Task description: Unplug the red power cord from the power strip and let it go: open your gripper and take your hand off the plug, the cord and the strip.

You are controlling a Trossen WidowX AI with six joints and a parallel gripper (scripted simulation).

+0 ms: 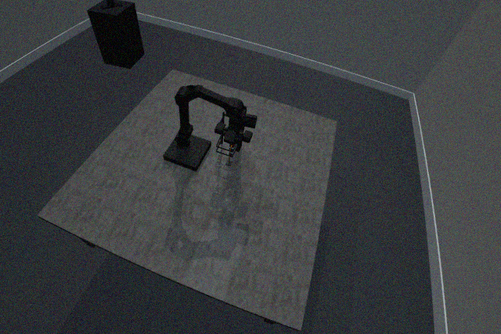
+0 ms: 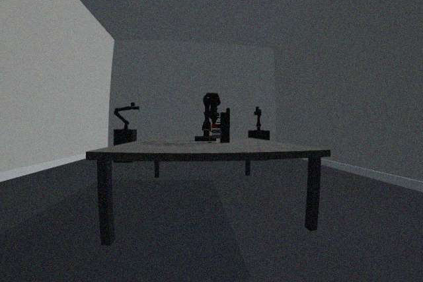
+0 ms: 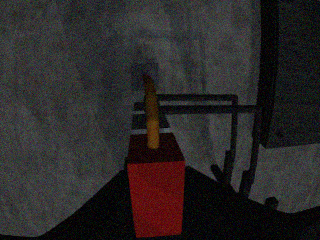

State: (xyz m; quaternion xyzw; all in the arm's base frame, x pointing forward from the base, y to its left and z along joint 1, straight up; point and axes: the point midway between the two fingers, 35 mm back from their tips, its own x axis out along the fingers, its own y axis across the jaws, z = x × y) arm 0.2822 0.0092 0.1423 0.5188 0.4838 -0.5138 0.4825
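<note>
Now: the red plug 30 mm to the left of my gripper tip.
</note>
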